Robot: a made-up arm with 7 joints. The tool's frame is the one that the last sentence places. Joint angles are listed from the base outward.
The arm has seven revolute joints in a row. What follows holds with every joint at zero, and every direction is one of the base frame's.
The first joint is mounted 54 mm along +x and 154 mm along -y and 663 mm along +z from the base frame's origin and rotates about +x.
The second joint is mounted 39 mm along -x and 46 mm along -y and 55 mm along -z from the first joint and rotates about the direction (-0.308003, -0.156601, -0.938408).
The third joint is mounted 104 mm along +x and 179 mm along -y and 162 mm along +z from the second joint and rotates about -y.
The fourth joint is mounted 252 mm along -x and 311 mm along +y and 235 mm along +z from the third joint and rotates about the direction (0.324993, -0.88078, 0.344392).
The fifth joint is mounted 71 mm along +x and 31 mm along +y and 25 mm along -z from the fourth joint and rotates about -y.
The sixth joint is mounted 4 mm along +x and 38 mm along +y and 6 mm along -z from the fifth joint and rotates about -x.
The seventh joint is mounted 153 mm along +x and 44 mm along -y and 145 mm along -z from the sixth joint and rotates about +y.
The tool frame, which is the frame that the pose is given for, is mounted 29 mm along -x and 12 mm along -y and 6 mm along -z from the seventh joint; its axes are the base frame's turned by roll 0.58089, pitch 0.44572 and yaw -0.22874 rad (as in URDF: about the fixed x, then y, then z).
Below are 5 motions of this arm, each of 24 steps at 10 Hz.
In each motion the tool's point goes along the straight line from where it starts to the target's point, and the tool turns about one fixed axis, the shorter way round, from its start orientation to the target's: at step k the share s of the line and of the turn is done. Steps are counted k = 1, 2, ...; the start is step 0. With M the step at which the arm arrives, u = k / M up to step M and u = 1 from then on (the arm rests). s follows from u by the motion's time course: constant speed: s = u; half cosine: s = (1 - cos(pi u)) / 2; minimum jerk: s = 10 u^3 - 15 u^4 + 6 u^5.
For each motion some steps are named. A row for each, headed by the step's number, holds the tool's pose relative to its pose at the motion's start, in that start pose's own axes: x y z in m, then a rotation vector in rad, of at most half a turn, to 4 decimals.
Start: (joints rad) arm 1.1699 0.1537 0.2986 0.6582 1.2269 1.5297 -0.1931
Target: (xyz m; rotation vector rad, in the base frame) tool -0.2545 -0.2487 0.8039 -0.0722 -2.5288 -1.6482
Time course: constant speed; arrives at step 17
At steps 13, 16, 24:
13: -0.1154 -0.1003 0.1059 0.6398 -0.7008 0.1049
16: -0.1421 -0.1234 0.1303 0.7875 -0.8625 0.1291
24: -0.1509 -0.1311 0.1384 0.8367 -0.9164 0.1372

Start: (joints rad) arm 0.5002 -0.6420 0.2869 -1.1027 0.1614 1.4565 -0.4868
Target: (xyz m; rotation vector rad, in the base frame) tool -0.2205 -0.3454 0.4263 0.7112 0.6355 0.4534
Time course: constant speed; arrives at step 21
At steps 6, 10, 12, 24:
6: -0.0371 0.0848 -0.0721 0.3699 0.0708 0.0689
10: -0.0618 0.1413 -0.1202 0.6164 0.1180 0.1148
12: -0.0741 0.1695 -0.1443 0.7397 0.1416 0.1377
24: -0.1297 0.2966 -0.2525 1.2945 0.2479 0.2410

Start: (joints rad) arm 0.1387 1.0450 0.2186 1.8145 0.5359 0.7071 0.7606
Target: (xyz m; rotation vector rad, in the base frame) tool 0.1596 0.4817 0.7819 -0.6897 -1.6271 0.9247
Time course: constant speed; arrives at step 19
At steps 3, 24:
3: -0.0683 0.0255 -0.0273 0.0370 -0.0356 0.2310
24: -0.4325 0.1615 -0.1730 0.2345 -0.2256 1.4632

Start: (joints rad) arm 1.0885 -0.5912 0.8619 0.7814 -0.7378 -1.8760 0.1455
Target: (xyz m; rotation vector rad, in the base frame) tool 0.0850 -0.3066 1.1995 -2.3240 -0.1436 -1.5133
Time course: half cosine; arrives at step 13
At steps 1, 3, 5, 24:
1: 0.0035 0.0021 0.0060 -0.0024 -0.0070 0.0023
3: 0.0303 0.0186 0.0516 -0.0204 -0.0609 0.0201
5: 0.0777 0.0477 0.1324 -0.0523 -0.1563 0.0516
24: 0.2408 0.1478 0.4103 -0.1622 -0.4845 0.1600

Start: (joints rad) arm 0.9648 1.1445 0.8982 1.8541 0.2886 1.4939 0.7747
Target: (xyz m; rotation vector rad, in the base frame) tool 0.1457 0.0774 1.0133 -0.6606 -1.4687 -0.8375
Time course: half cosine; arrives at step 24
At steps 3, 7, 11, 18, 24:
3: -0.0075 0.0029 -0.0065 -0.0074 -0.0017 0.0463
7: -0.0388 0.0149 -0.0337 -0.0381 -0.0089 0.2379
11: -0.0862 0.0332 -0.0748 -0.0847 -0.0197 0.5287
18: -0.1692 0.0652 -0.1469 -0.1663 -0.0386 1.0381
24: -0.1983 0.0763 -0.1721 -0.1949 -0.0452 1.2162

